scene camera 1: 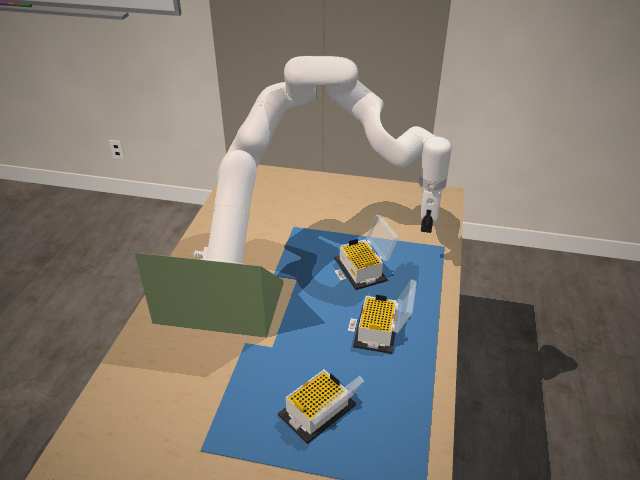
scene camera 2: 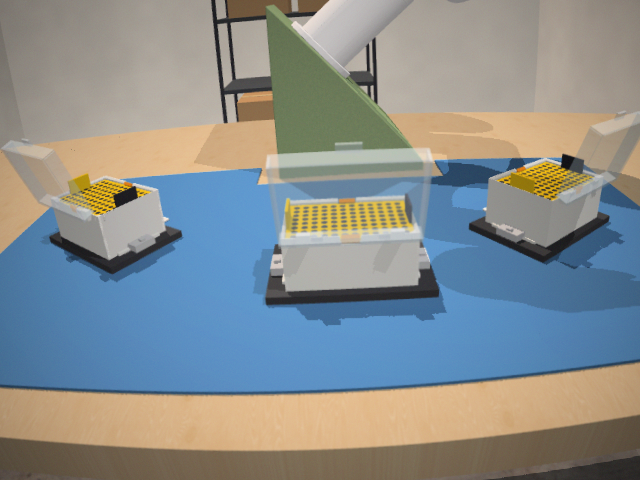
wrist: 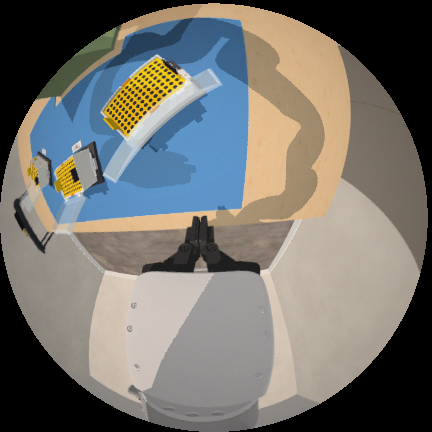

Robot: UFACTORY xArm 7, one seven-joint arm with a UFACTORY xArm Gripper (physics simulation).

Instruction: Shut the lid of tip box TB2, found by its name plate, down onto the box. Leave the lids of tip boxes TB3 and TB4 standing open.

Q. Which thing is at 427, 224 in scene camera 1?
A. The gripper.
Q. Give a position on a tip box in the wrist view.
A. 157, 78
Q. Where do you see a tip box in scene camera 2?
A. At 545, 179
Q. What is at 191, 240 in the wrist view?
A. The gripper.
